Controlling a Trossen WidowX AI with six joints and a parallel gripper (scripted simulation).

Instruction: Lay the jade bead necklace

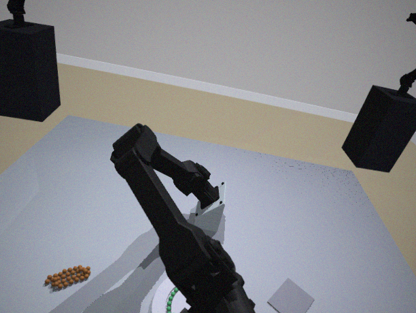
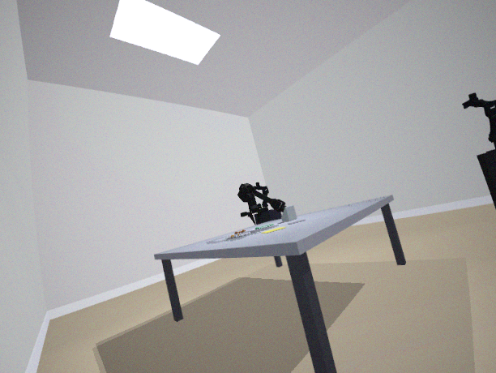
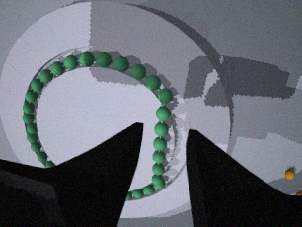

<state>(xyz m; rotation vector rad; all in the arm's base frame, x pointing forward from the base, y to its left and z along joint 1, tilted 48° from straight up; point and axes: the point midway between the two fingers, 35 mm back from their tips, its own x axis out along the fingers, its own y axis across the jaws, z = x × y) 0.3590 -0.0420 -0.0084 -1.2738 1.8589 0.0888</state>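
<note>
The round bead board is 60 mm behind my gripper tip and 30 mm below it. Also, from my gripper tip: yellow strip (140 mm ahead, 230 mm to the left, 40 mm below); then flat grey square (100 mm behind, 240 mm to the left, 40 mm below).
</note>
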